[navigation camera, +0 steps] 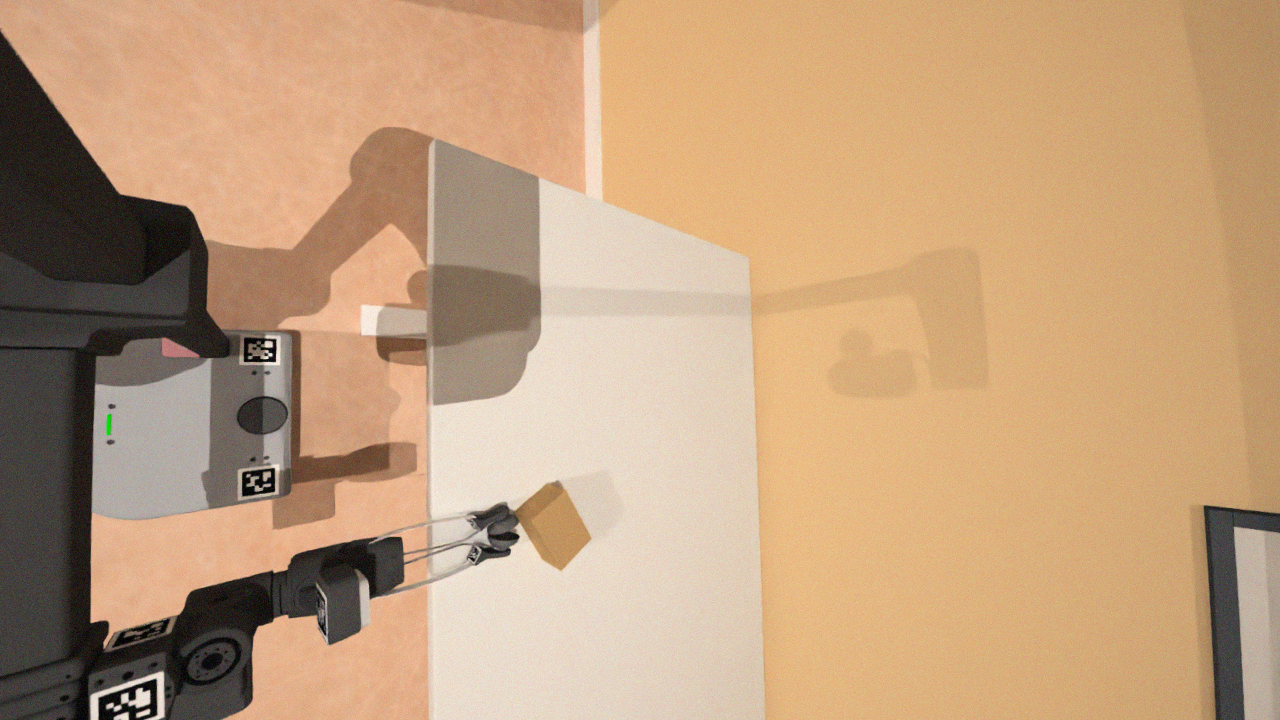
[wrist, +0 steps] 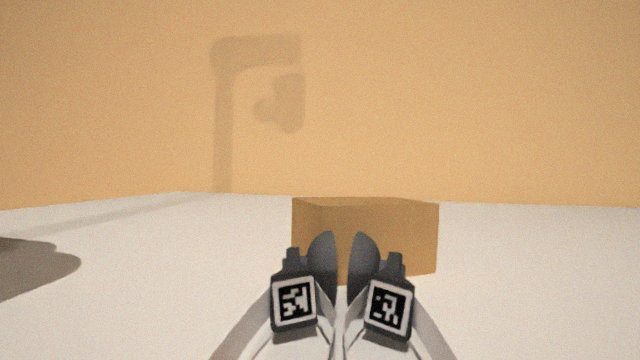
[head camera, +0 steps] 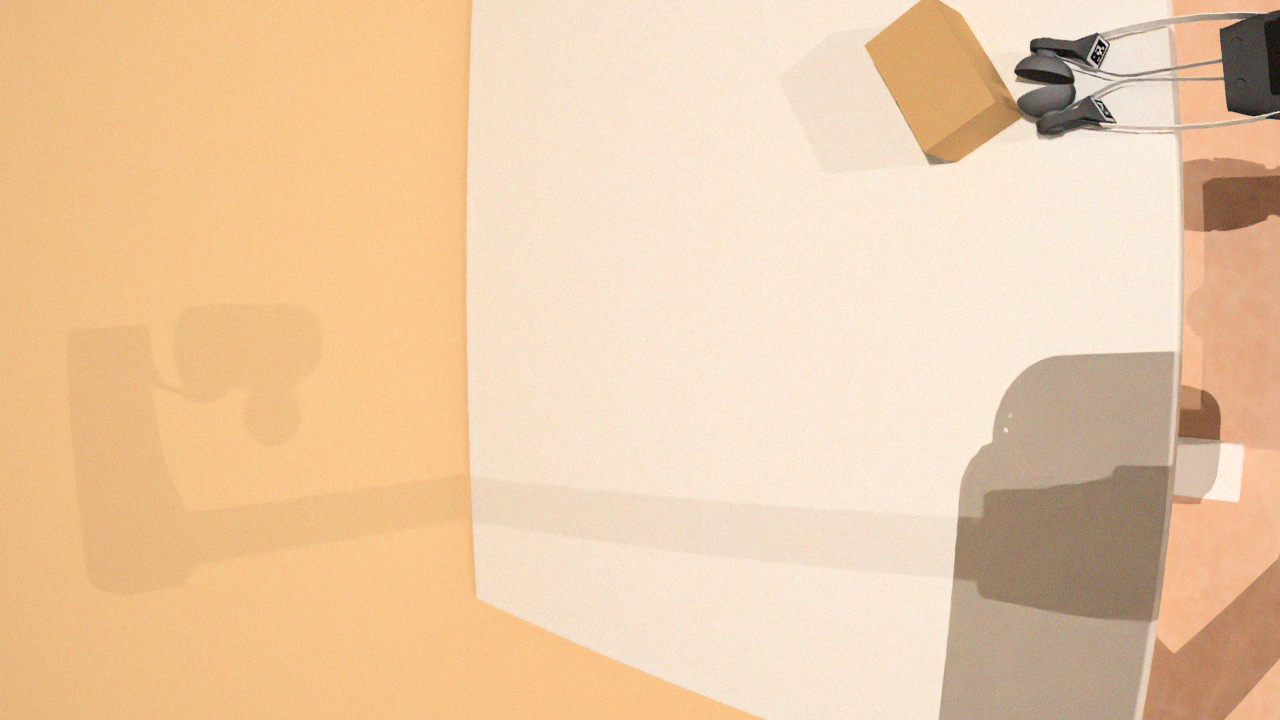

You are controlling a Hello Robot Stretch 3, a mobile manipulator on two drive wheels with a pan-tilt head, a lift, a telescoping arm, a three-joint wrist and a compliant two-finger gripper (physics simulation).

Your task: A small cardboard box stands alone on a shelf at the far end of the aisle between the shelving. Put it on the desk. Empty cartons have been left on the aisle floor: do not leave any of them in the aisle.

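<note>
The small cardboard box (head camera: 939, 80) (navigation camera: 553, 526) (wrist: 400, 225) sits on the white desk (head camera: 671, 313) (navigation camera: 626, 402) (wrist: 150, 250), turned at an angle to my gripper. My gripper (head camera: 1045, 85) (navigation camera: 503, 528) (wrist: 343, 256) is low over the desk, with its fingertips almost together and nothing between them. The box is beyond the fingertips, with one corner very close to them; I cannot tell whether they touch. The fingertips hide part of its near side in the wrist view. The empty cartons and the aisle do not show in these views.
An orange-yellow wall (head camera: 223, 223) (navigation camera: 939, 537) (wrist: 450, 100) stands behind the desk. My base (navigation camera: 161, 438) is on the floor (navigation camera: 313, 89) before the desk's front edge. A white piece (head camera: 1226, 470) (navigation camera: 377, 319) shows beside that edge. A dark-framed object (navigation camera: 1222, 608) is at the right.
</note>
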